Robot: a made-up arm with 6 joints. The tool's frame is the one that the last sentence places.
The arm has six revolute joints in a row. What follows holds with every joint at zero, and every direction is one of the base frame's. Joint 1 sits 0.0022 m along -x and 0.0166 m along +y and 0.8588 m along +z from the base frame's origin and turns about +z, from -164.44 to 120.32 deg. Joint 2 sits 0.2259 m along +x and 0.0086 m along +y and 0.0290 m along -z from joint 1 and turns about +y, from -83.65 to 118.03 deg. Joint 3 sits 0.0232 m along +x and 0.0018 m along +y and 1.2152 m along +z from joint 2 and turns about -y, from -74.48 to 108.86 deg. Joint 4 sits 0.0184 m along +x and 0.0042 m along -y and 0.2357 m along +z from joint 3 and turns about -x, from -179.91 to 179.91 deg. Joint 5 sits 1.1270 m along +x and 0.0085 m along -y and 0.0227 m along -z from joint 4 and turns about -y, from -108.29 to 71.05 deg. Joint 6 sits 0.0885 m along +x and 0.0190 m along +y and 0.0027 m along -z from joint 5 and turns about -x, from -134.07 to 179.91 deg. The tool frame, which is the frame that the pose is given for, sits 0.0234 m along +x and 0.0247 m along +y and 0.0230 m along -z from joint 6; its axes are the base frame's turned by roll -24.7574, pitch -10.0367 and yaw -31.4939 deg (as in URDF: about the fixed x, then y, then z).
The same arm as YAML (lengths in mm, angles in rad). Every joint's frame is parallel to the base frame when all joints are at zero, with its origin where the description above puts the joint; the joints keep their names.
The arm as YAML. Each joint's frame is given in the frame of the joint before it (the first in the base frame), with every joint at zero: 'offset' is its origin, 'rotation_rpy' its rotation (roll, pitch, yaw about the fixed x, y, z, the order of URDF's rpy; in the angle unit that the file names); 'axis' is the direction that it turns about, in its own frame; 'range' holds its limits. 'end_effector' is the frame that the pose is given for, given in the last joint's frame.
length_unit: mm
angle_unit: rad
chain:
  - id: joint 1
    offset: [-2.2, 16.6, 858.8]
    rotation_rpy: [0.0, 0.0, 0.0]
    axis: [0.0, 0.0, 1.0]
    range: [-2.87, 2.1]
  - id: joint 2
    offset: [225.9, 8.6, -29.0]
    rotation_rpy: [0.0, 0.0, 0.0]
    axis: [0.0, 1.0, 0.0]
    range: [-1.46, 2.06]
  - id: joint 3
    offset: [23.2, 1.8, 1215.2]
    rotation_rpy: [0.0, 0.0, 0.0]
    axis: [0.0, -1.0, 0.0]
    range: [-1.2999, 1.9]
  - id: joint 4
    offset: [18.4, -4.2, 235.7]
    rotation_rpy: [0.0, 0.0, 0.0]
    axis: [-1.0, 0.0, 0.0]
    range: [-3.14, 3.14]
  - id: joint 5
    offset: [1127.0, -8.5, -22.7]
    rotation_rpy: [0.0, 0.0, 0.0]
    axis: [0.0, -1.0, 0.0]
    range: [-1.89, 1.2401]
  - id: joint 6
    offset: [88.5, 19.0, -2.7]
    rotation_rpy: [0.0, 0.0, 0.0]
    axis: [-1.0, 0.0, 0.0]
    range: [-2.34, 3.14]
end_effector:
  offset: [23.4, 24.7, -23.0]
  rotation_rpy: [-0.4321, -0.1752, -0.5497]

